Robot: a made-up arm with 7 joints.
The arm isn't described. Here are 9 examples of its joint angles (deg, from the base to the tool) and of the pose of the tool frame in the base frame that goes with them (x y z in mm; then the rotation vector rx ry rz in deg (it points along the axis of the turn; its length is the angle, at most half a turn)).
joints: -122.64 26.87 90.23 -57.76 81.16 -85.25 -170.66
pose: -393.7 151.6 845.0 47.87 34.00 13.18
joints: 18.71 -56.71 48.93 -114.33 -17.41 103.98 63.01
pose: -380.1 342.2 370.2 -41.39 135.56 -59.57
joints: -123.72 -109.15 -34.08 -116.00 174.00 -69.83 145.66
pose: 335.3 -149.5 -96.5 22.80 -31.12 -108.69
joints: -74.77 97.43 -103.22 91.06 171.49 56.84 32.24
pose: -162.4 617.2 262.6 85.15 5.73 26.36
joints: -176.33 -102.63 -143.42 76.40 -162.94 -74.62 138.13
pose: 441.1 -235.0 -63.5 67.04 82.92 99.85
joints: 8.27 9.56 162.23 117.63 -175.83 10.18 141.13
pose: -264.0 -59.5 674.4 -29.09 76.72 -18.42
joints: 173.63 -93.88 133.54 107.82 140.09 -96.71 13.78
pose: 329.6 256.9 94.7 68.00 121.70 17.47
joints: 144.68 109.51 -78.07 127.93 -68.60 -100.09 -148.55
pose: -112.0 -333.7 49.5 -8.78 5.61 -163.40
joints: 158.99 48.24 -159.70 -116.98 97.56 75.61 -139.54
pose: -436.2 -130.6 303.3 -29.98 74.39 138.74
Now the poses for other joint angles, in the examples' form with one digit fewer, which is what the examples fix.
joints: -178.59 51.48 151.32 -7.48 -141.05 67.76 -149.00
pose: -694 6 721 -64.3 33.9 -132.6
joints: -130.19 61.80 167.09 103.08 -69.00 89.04 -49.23
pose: -62 258 713 -42.9 -66.3 106.9
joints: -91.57 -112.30 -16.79 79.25 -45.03 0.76 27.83
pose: -58 -661 384 -98.9 -133.1 -54.3
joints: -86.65 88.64 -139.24 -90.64 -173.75 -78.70 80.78
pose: 231 556 44 74.3 -26.3 21.7
